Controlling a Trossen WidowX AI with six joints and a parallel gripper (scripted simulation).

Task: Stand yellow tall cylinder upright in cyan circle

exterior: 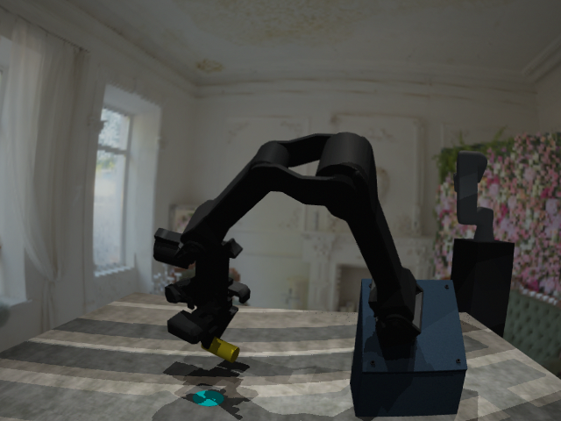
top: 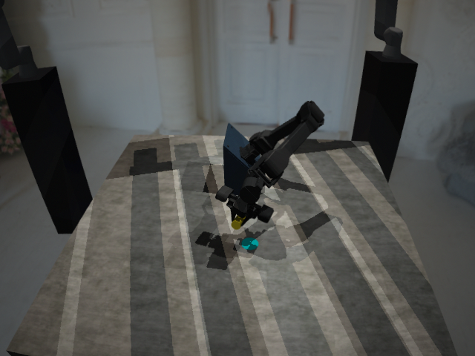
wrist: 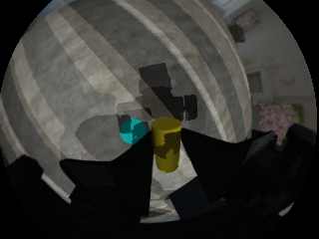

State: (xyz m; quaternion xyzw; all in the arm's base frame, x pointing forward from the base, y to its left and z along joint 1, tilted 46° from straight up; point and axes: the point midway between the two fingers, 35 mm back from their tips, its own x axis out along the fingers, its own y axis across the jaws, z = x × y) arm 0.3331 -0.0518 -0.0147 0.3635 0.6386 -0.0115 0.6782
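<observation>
Right now my gripper tip is 10 cm above the cyan circle and 4 cm to the right of it. From my gripper tip the other things lie so: yellow tall cylinder: 2 cm behind, 1 cm to the left.
</observation>
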